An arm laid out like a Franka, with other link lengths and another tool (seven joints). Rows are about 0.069 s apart.
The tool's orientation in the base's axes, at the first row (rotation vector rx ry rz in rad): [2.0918 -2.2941 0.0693]
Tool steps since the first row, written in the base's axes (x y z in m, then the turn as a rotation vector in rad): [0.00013 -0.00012 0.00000 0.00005 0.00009 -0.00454]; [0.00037 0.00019 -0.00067 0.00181 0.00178 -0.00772]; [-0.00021 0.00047 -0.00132 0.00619 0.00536 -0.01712]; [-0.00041 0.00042 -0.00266 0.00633 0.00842 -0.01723]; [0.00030 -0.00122 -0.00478 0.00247 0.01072 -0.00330]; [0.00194 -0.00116 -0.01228 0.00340 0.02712 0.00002]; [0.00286 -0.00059 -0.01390 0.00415 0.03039 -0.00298]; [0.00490 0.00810 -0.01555 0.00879 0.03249 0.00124]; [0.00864 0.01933 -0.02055 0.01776 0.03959 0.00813]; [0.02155 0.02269 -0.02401 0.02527 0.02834 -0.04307]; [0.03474 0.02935 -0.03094 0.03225 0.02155 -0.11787]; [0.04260 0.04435 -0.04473 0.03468 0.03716 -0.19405]
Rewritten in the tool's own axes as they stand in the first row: [0.00011 -0.00014 0.00001 -0.00035 0.00000 0.00453]; [-0.00026 -0.00035 0.00066 -0.00237 -0.00157 0.00761]; [-0.00052 0.00026 0.00129 -0.00687 -0.00552 0.01680]; [-0.00053 0.00047 0.00263 -0.00993 -0.00538 0.01674]; [0.00091 -0.00037 0.00484 -0.01107 -0.00145 0.00269]; [0.00028 -0.00193 0.01233 -0.02727 -0.00090 -0.00156]; [-0.00047 -0.00278 0.01392 -0.03076 -0.00132 0.00125]; [-0.00939 -0.00400 0.01508 -0.03304 -0.00578 -0.00307]; [-0.02118 -0.00665 0.01944 -0.04053 -0.01412 -0.01033]; [-0.02591 -0.01917 0.02274 -0.03295 -0.02219 0.04146]; [-0.03414 -0.03163 0.02932 -0.03109 -0.02912 0.11655]; [-0.05056 -0.03796 0.04225 -0.05116 -0.02946 0.19171]
